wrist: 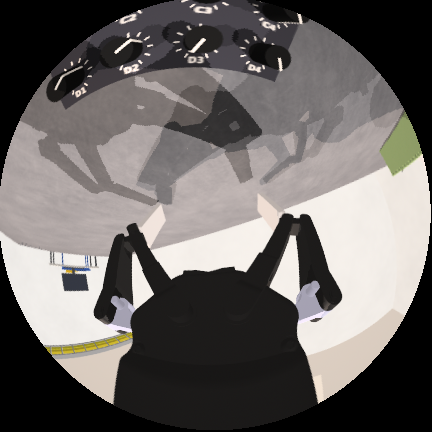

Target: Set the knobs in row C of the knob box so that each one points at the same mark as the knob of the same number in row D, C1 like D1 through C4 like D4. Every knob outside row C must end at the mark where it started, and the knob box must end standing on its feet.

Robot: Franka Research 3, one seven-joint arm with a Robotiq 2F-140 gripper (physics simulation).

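Note:
The dark knob box (162,62) shows in part at the top of the wrist view. Row D lies along its near edge: D1 (65,85), D2 (121,54), D3 (212,41) and D4 (272,55) are black knobs with white lines. Part of the C4 knob (282,14) shows at the top edge. The C2 and C3 labels show, but their knobs are mostly cut off, and C1 does not show. The box's feet are hidden. My gripper (209,206) is wide open and empty, apart from the box, whose near edge lies beyond the fingertips in view.
Shadows of the arm and gripper fall over the grey table (30,200) and the box. A green item (404,147) is at the right edge. Beyond the table are a dark panel on a stand (75,281) at the lower left and a curved yellow strip (90,346).

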